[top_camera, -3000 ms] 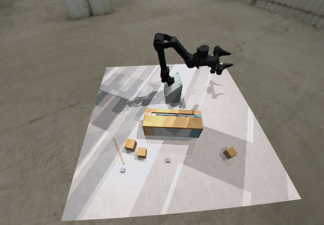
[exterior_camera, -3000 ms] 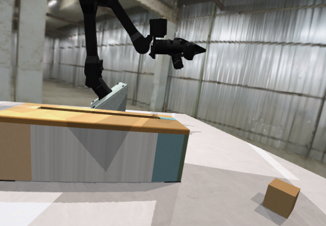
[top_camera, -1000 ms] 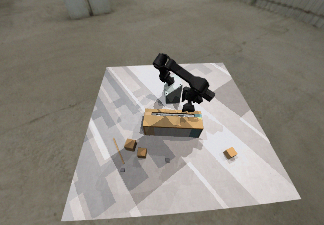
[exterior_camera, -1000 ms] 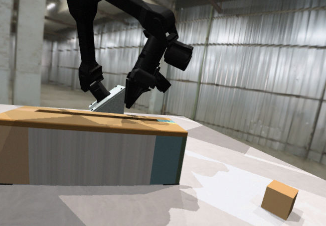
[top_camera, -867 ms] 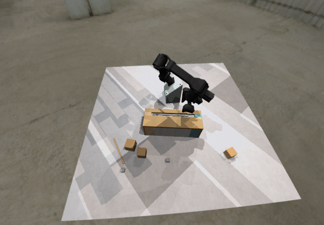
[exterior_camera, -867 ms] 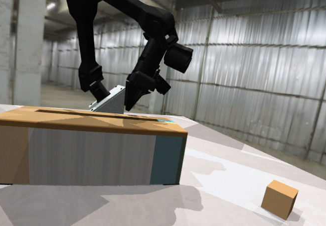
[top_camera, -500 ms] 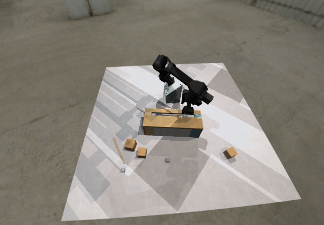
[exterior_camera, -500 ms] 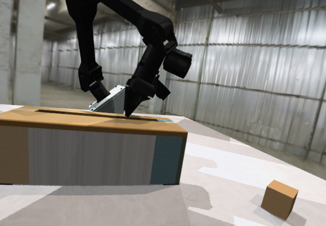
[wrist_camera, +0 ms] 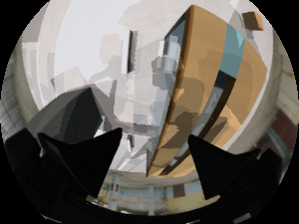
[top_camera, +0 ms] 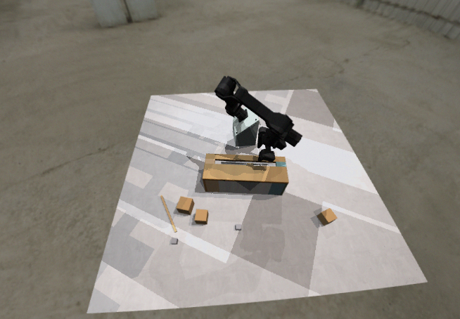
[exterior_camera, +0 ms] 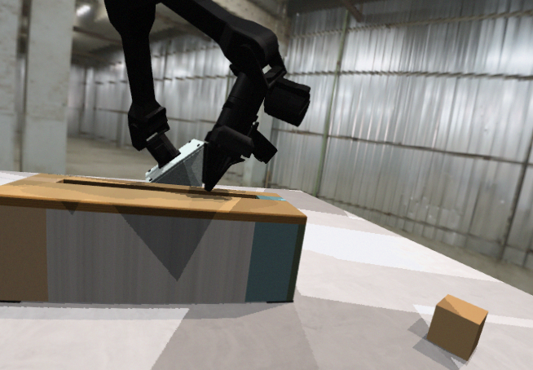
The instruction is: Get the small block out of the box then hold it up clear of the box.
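Now: the long box 7 cm to the right of my gripper tip, 7 cm below it and 3 cm ahead of it. Round my gripper tip: thin stick (44 cm to the right, 22 cm ahead, 13 cm below).
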